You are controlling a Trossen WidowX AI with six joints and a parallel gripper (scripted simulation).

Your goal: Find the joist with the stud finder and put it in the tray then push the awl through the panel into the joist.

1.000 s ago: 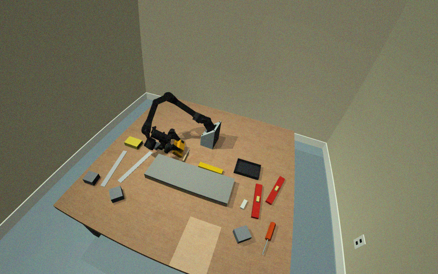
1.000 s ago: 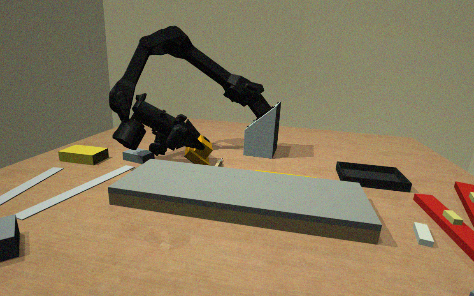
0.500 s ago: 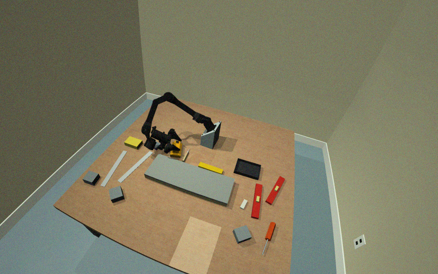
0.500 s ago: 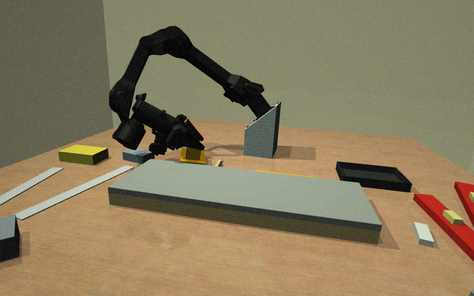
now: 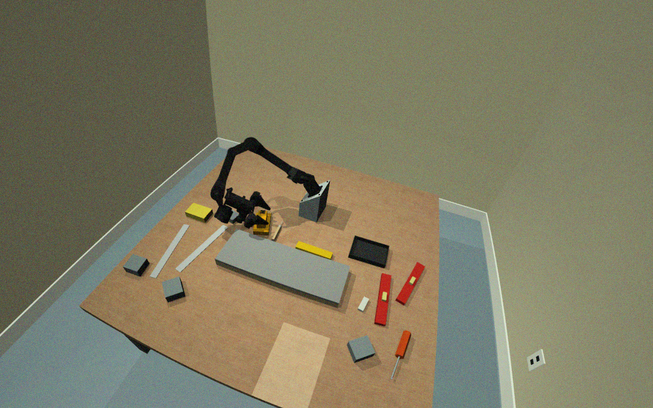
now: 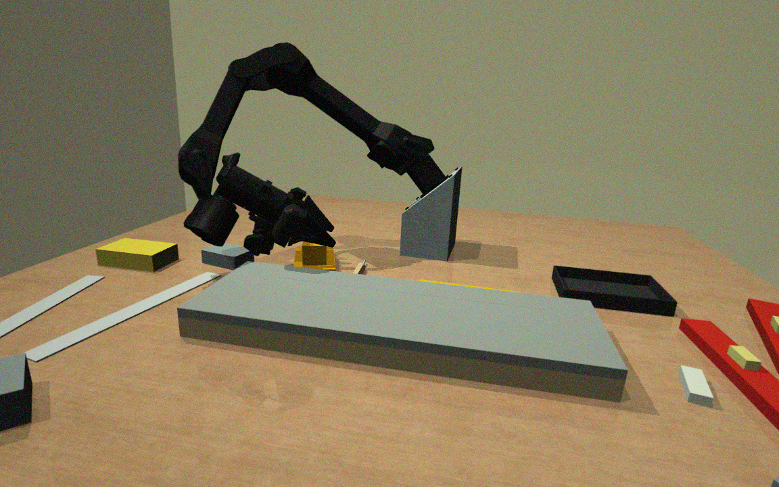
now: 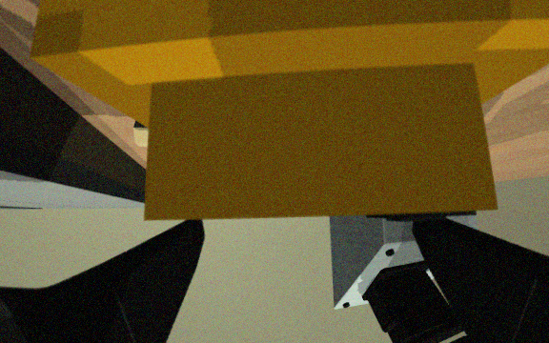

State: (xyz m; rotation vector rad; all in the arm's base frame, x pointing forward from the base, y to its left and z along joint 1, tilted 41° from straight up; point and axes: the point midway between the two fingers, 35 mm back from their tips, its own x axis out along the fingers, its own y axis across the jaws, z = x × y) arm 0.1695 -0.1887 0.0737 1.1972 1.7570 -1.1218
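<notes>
My gripper tip is 4 cm to the left of the yellow stud finder and 2 cm above it. From my gripper tip the other things lie so: thin yellow bar (24 cm to the left, 7 cm ahead, 5 cm below); then awl (5 cm to the left, 5 cm below, 1 cm ahead); then grey block (19 cm to the right, 5 cm below, 2 cm ahead).
</notes>
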